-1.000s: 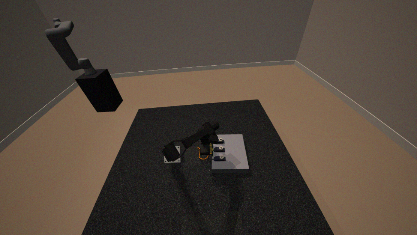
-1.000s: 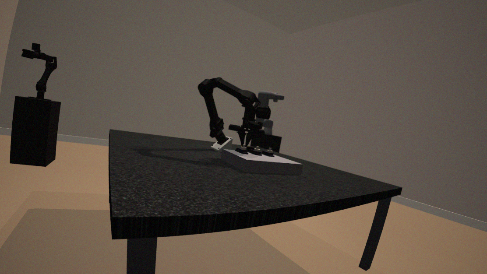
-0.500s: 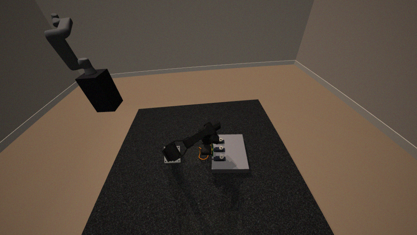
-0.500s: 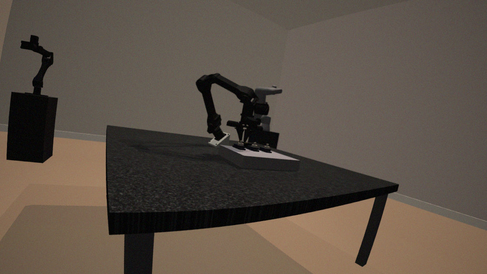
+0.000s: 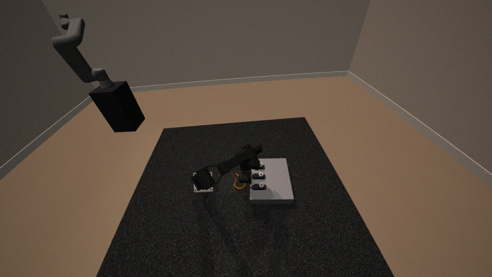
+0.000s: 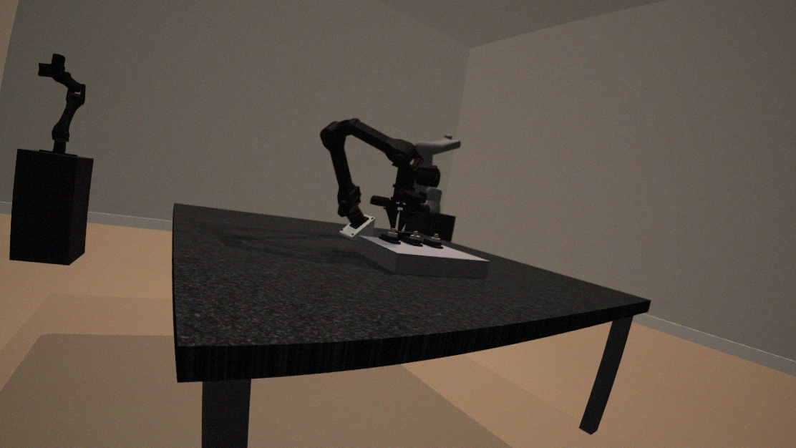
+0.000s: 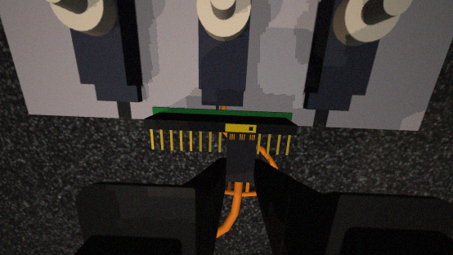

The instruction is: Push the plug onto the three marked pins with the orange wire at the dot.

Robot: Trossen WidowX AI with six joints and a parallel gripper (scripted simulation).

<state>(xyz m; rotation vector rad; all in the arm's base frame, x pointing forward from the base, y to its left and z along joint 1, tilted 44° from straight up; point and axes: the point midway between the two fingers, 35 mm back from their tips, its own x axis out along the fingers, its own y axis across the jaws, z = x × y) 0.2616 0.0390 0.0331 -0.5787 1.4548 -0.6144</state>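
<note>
Right now my gripper tip is 30 mm short of the yellow band. Also, from my gripper tip: servo (80 mm ahead, 10 mm to the left, 20 mm below); grey holder (190 mm ahead, 10 mm to the left, 50 mm below).
</note>
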